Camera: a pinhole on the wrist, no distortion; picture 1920 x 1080 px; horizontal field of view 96.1 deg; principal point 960.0 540.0 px. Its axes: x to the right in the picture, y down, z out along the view. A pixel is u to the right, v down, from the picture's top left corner.
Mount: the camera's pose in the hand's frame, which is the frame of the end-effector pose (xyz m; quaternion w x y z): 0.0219 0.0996 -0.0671 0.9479 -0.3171 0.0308 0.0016
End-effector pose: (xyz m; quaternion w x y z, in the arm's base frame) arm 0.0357 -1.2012 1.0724 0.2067 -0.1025 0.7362 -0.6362
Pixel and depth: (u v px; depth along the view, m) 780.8 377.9 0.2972
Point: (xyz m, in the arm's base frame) 0.1711 -1.3377 0.8246
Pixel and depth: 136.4 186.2 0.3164
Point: 0.4102 -1.3131 0.9007
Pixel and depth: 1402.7 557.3 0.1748
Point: -0.0215 -1.2745 0.8428
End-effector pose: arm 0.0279 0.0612 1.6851 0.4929 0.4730 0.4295 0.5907
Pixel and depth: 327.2 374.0 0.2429
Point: 0.1623 -0.1020 1.9020
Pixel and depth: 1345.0 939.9 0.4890
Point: 0.0802 0.2450 2.3085
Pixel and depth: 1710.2 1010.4 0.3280
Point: -0.0014 0.3185 2.1649
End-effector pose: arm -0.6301 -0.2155 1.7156 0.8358 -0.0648 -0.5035 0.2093
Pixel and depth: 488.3 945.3 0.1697
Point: -0.7539 -0.0030 1.5918
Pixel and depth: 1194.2 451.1 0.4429
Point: -0.9210 0.1190 1.8966
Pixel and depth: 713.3 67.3 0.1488
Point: -0.7592 -0.1176 1.7175
